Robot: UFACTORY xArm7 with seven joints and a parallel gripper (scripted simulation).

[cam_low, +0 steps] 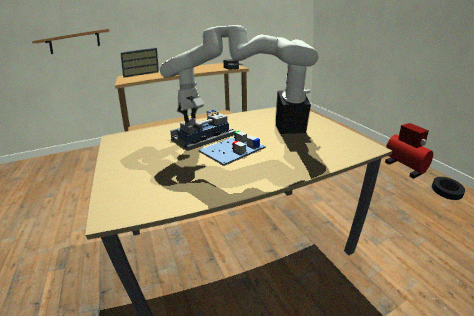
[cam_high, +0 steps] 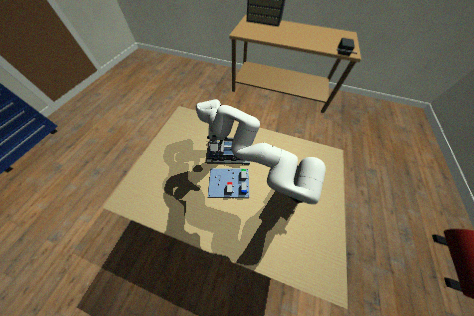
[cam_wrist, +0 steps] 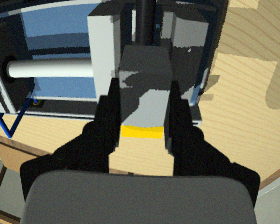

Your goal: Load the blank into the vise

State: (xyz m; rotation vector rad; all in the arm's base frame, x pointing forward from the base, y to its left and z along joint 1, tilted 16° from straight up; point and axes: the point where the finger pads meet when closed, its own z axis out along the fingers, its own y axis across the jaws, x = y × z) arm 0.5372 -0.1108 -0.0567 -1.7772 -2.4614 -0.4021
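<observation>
Now: the yellow-ended blank 20 mm below my hand. The rest, counted from my hand: fixed jaw: 50 mm below, 20 mm ahead, 10 mm to the left; then dark work stop rod: 50 mm to the left, 30 mm below, 20 mm behind; then green-ended blank: 230 mm behind, 120 mm to the left, 100 mm below.
</observation>
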